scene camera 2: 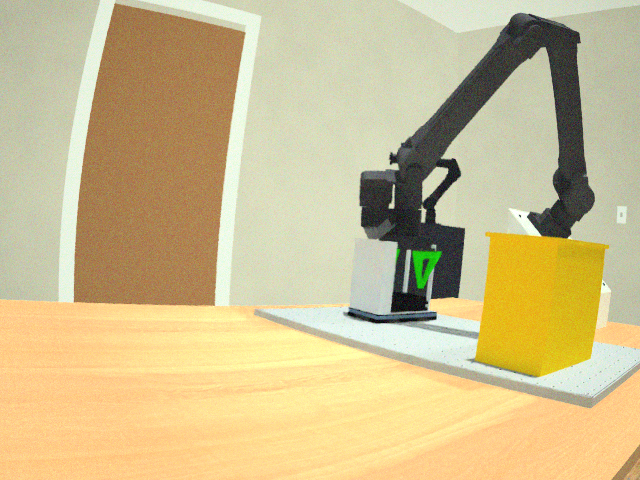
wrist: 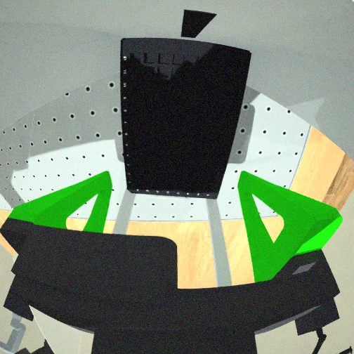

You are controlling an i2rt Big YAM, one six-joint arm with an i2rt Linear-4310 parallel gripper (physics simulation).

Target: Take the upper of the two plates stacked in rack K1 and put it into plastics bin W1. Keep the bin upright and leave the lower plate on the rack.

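Places are measured from the arm's base along level axes (x ahead, y left, z up), in millimetres.
Where they show: gripper, fingertip midpoint: (scene camera 2: 403,285); arm's base, origin of the base link: (scene camera 2: 547,235).
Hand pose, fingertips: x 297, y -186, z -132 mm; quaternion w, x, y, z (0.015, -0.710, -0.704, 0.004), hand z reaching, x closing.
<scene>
Each offset is from my fingertips to the centre of the thing. Level surfaces: height alone.
Rack K1 {dx +18, dy -1, dz +11 mm} (scene camera 2: 372,276) (wrist: 214,230) has pale side walls and upright posts, and stands on a dark base. A black plate (wrist: 185,125) lies in it and fills the upper middle of the wrist view; the lower plate cannot be made out under it. My gripper (scene camera 2: 408,285) (wrist: 174,177) is open and empty. Its green fingers point down among the rack's uprights, on either side of the plate's near end in the wrist view. One finger is mostly hidden behind the side wall. A yellow bin {dx +102, dy +398, dz +25 mm} (scene camera 2: 522,299), apparently W1, stands upright at the right; its label and inside do not show.
The perforated board {dz -65 mm} (scene camera 2: 336,329) (wrist: 65,162) carries the rack and the yellow bin on the wooden table {dz -78 mm} (scene camera 2: 206,403). A dark box (scene camera 2: 449,258) stands behind the rack. The arm's upper links reach over above the bin's height.
</scene>
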